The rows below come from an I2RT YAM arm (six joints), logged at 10 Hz.
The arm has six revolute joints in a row. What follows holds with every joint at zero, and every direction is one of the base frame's.
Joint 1 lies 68 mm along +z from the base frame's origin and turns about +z.
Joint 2 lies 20 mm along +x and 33.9 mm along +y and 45.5 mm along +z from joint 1 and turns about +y.
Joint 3 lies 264 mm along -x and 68.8 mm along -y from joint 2 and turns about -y.
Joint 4 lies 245 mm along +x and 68.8 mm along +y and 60 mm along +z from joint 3 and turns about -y.
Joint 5 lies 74 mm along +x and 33.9 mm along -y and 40.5 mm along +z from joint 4 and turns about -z.
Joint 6 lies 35.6 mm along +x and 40.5 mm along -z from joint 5 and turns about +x.
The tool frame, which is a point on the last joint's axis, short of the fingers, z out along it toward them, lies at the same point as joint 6; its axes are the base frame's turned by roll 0, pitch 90 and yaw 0 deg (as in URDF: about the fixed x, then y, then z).
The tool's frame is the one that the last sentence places.
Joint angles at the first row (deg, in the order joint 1, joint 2, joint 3, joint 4, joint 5, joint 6):
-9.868, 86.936, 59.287, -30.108, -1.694, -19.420
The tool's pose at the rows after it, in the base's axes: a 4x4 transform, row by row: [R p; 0 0 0 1], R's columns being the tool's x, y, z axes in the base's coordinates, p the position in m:
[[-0.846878 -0.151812 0.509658 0.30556], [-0.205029 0.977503 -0.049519 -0.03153], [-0.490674 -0.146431 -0.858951 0.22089], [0 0 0 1]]
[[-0.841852 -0.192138 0.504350 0.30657], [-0.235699 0.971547 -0.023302 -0.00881], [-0.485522 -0.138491 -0.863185 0.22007], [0 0 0 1]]
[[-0.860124 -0.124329 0.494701 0.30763], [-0.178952 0.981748 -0.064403 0.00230], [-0.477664 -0.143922 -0.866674 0.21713], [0 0 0 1]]
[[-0.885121 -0.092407 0.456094 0.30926], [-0.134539 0.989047 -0.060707 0.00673], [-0.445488 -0.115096 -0.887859 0.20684], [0 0 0 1]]
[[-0.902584 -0.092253 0.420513 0.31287], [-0.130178 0.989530 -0.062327 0.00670], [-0.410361 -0.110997 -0.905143 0.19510], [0 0 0 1]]
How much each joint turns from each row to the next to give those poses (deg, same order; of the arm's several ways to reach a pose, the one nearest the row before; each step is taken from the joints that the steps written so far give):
3.955, 0.153, -0.218, -1.072, 1.508, 2.491
4.329, 0.087, 0.000, -0.393, 0.722, 1.925
2.491, 0.591, 0.001, -0.066, 3.606, 5.464
0.831, 1.814, -0.111, -0.655, 0.131, 3.344
-0.023, 2.316, -0.001, 0.045, 0.022, 0.261

